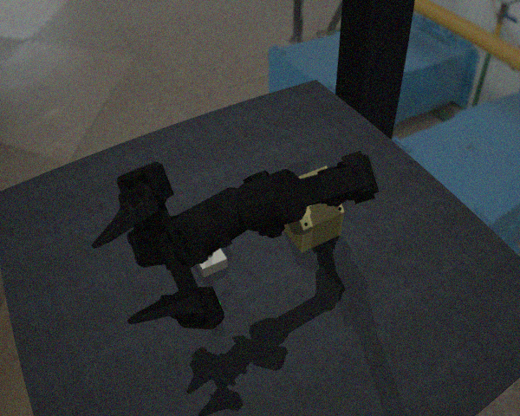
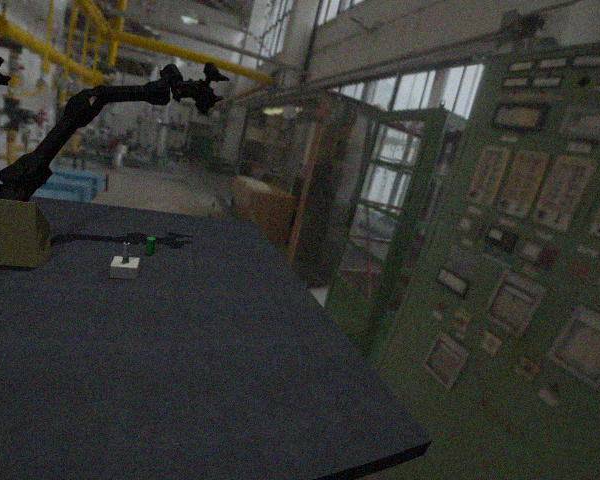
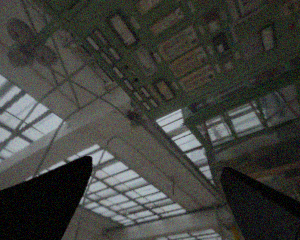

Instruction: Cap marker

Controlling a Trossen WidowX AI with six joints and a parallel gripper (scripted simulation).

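The green cap lies 15 cm behind my gripper tip, 29 cm to the right of it and 56 cm below it. The rest, counted from my gripper tip: white holder block: 18 cm behind, 45 cm to the right, 57 cm below.
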